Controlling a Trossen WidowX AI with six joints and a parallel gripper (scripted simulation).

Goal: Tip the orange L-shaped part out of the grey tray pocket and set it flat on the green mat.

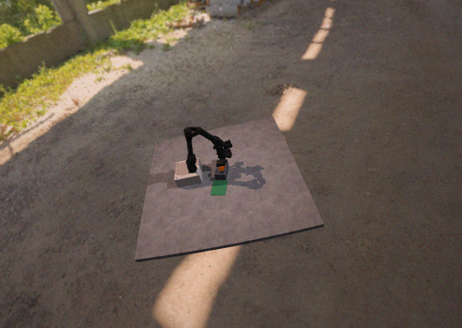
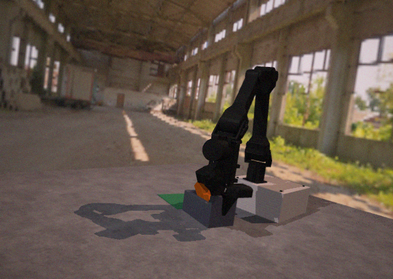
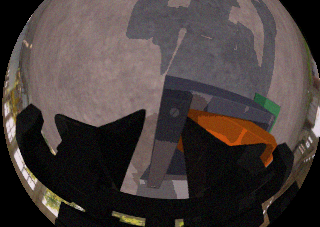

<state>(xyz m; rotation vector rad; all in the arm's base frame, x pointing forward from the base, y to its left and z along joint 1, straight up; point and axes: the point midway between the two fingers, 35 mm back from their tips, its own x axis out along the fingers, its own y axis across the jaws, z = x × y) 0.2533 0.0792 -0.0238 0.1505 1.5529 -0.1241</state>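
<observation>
Now: the orange L-shaped part 6 cm to the right of my gripper tip, 2 cm behind it and 1 cm above it. The rest, counted from my gripper tip: green mat (22 cm to the right, 5 cm below, 5 cm behind).
</observation>
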